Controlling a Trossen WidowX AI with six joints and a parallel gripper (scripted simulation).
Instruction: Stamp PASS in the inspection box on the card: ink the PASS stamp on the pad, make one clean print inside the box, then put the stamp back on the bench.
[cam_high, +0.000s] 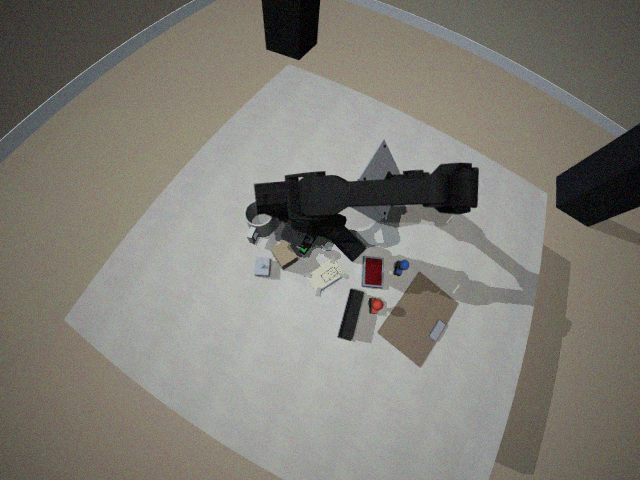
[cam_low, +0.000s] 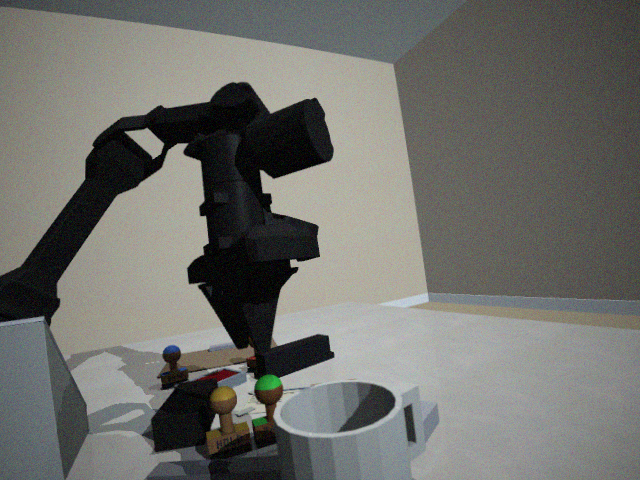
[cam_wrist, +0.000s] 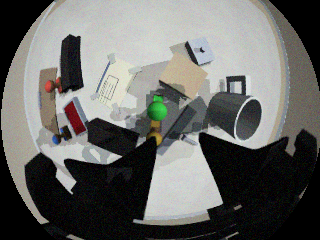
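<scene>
The green-knobbed stamp lies 80 mm below my gripper tip, 20 mm to the left of it and 20 mm ahead of it. The rest, counted from my gripper tip: mug: 130 mm to the right, 60 mm below, 30 mm ahead; then small brown box: 80 mm below, 70 mm ahead, 20 mm to the right; then yellow-knobbed stamp: 80 mm below, 30 mm to the left, 30 mm behind.
</scene>
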